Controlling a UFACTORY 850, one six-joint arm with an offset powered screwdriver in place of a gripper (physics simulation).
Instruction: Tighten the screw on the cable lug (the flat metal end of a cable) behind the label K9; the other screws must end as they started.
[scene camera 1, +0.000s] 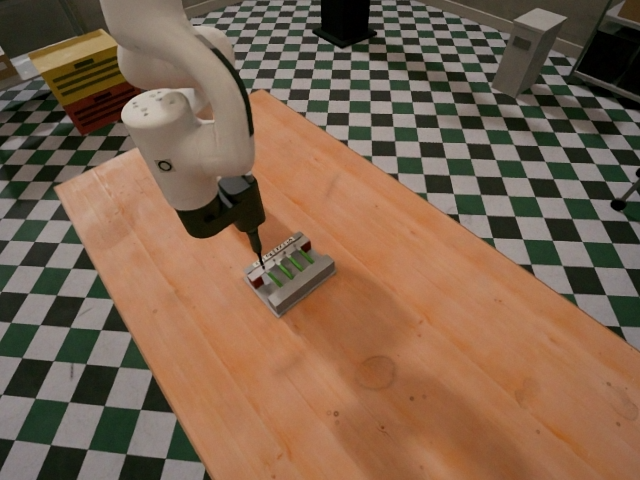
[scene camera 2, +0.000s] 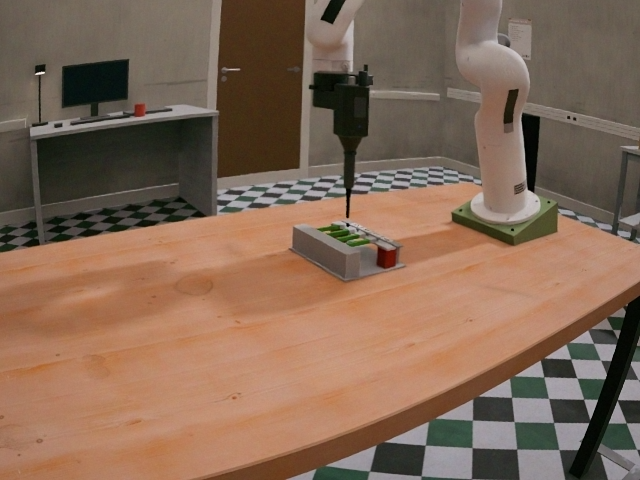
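A grey terminal block (scene camera 1: 305, 287) (scene camera 2: 324, 253) stands on the wooden table. Several green cables (scene camera 1: 295, 264) (scene camera 2: 356, 241) lie side by side across it, their metal lugs at a rail with a strip of white labels (scene camera 1: 272, 252). The lettering is too small to read, so I cannot tell which label is K9. My powered screwdriver (scene camera 1: 263, 267) (scene camera 2: 347, 222) points down, its bit at the lug end nearest the left end of the rail in scene camera 1, the far end in scene camera 2. Whether the bit touches a screw, and the screw heads' heights, cannot be made out.
A dark red end piece (scene camera 1: 256, 282) sits below the rail at one end, and a red one (scene camera 2: 386, 256) at the other. The arm's green base (scene camera 2: 535, 227) stands on the table (scene camera 1: 392, 330) (scene camera 2: 310, 351). A desk (scene camera 2: 199, 114) with a monitor (scene camera 2: 95, 82) stands behind.
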